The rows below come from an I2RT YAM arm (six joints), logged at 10 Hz.
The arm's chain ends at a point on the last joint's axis. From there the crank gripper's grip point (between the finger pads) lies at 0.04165 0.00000 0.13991 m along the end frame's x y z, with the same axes.
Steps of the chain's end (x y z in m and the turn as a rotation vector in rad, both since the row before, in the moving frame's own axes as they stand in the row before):
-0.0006 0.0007 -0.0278 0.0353 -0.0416 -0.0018
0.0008 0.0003 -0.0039 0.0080 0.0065 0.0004
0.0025 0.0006 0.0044 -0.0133 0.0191 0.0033
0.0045 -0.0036 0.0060 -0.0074 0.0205 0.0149
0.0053 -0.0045 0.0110 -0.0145 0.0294 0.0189
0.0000 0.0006 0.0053 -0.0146 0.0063 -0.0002
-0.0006 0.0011 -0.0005 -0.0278 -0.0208 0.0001
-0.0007 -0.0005 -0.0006 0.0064 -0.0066 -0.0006
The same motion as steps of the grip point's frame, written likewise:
-0.0065 -0.0043 -0.0263 0.0353 -0.0416 -0.0018
0.0017 -0.0008 -0.0042 0.0080 0.0065 0.0004
0.0052 0.0026 0.0036 -0.0133 0.0191 0.0033
0.0073 -0.0019 0.0051 -0.0074 0.0205 0.0149
0.0094 -0.0017 0.0097 -0.0145 0.0294 0.0189
0.0009 0.0026 0.0050 -0.0146 0.0063 -0.0002
-0.0035 0.0050 0.0003 -0.0278 -0.0208 0.0001
-0.0016 -0.0014 -0.0003 0.0064 -0.0066 -0.0006

